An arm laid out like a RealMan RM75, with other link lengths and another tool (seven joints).
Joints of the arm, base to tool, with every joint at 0 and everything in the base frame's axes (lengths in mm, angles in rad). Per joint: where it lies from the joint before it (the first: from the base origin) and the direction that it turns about. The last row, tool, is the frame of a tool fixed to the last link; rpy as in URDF.
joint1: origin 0 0 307.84 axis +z
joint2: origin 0 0 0 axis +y
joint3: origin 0 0 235.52 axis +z
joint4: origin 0 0 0 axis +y
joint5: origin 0 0 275.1 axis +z
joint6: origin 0 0 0 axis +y
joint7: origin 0 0 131.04 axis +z
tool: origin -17 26 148 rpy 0 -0.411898 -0.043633
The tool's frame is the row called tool.
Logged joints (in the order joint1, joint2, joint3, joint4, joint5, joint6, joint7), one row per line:
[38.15 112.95 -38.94 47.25 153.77 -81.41 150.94]
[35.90 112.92 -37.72 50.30 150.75 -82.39 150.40]
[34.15 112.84 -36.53 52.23 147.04 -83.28 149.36]
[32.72 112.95 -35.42 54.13 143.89 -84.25 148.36]
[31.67 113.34 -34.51 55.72 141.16 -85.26 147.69]
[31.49 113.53 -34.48 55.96 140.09 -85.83 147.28]
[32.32 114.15 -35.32 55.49 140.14 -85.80 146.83]
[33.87 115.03 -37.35 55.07 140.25 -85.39 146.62]
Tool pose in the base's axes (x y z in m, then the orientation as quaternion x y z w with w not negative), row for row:
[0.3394 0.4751 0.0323 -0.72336 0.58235 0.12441 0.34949]
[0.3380 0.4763 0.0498 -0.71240 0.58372 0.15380 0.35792]
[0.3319 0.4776 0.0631 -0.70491 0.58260 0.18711 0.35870]
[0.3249 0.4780 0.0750 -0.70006 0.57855 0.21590 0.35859]
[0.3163 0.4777 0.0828 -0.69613 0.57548 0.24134 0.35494]
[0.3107 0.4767 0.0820 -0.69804 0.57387 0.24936 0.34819]
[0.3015 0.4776 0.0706 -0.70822 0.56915 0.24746 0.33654]
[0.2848 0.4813 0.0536 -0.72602 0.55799 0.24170 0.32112]
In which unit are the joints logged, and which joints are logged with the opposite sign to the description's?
The joints are logged in degrees. Opposite sign: joint4, joint5.
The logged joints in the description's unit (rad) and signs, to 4 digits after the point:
[0.6658 1.9713 -0.6796 -0.8247 -2.6838 -1.4209 2.6344]
[0.6266 1.9708 -0.6583 -0.8779 -2.6311 -1.4380 2.6250]
[0.5960 1.9694 -0.6376 -0.9116 -2.5663 -1.4535 2.6068]
[0.5711 1.9713 -0.6182 -0.9447 -2.5114 -1.4704 2.5894]
[0.5527 1.9782 -0.6023 -0.9725 -2.4637 -1.4881 2.5777]
[0.5496 1.9815 -0.6018 -0.9767 -2.4450 -1.4980 2.5705]
[0.5641 1.9923 -0.6165 -0.9685 -2.4459 -1.4975 2.5627]
[0.5911 2.0077 -0.6519 -0.9612 -2.4478 -1.4903 2.5590]

